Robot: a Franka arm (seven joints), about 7 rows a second.
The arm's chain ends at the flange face. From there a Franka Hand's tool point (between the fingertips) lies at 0.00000 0.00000 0.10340 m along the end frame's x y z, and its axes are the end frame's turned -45 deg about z.
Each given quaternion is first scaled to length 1.
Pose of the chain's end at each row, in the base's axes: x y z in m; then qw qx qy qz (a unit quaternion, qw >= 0):
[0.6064, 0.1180, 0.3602, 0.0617, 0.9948, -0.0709, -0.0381]
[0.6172, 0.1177, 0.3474, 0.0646, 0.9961, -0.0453, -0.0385]
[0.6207, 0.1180, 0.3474, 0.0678, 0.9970, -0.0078, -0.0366]
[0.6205, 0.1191, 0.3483, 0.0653, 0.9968, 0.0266, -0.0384]
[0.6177, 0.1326, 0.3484, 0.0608, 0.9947, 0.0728, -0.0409]
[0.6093, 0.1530, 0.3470, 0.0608, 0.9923, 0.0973, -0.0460]
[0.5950, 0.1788, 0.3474, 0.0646, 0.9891, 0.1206, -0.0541]
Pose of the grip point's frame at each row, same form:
[0.5977, 0.1059, 0.2579, 0.0424, 0.9462, 0.3152, -0.0588]
[0.6087, 0.1048, 0.2452, 0.0450, 0.9376, 0.3394, -0.0603]
[0.6130, 0.1041, 0.2452, 0.0486, 0.9241, 0.3743, -0.0598]
[0.6129, 0.1054, 0.2461, 0.0456, 0.9107, 0.4060, -0.0605]
[0.6102, 0.1195, 0.2461, 0.0405, 0.8911, 0.4479, -0.0611]
[0.6011, 0.1396, 0.2448, 0.0386, 0.8796, 0.4696, -0.0658]
[0.5855, 0.1642, 0.2455, 0.0390, 0.8677, 0.4899, -0.0747]

